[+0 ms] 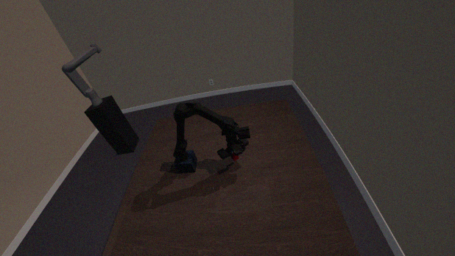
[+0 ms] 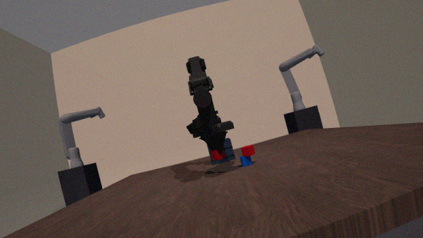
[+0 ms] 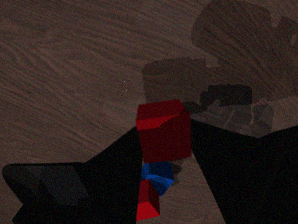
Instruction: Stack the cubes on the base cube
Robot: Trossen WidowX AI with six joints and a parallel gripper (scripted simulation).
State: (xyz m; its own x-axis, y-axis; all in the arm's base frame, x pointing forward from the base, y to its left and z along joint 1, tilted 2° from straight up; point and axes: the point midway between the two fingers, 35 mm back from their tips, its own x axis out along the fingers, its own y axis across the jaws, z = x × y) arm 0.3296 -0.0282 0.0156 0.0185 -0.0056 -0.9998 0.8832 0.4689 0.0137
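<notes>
Right now my gripper tip is 11 cm to the right of the red cube, 2 cm past it and 2 cm above it. Also, from my gripper tip: blue cube 10 cm to the left, 5 cm below, 3 cm behind.
</notes>
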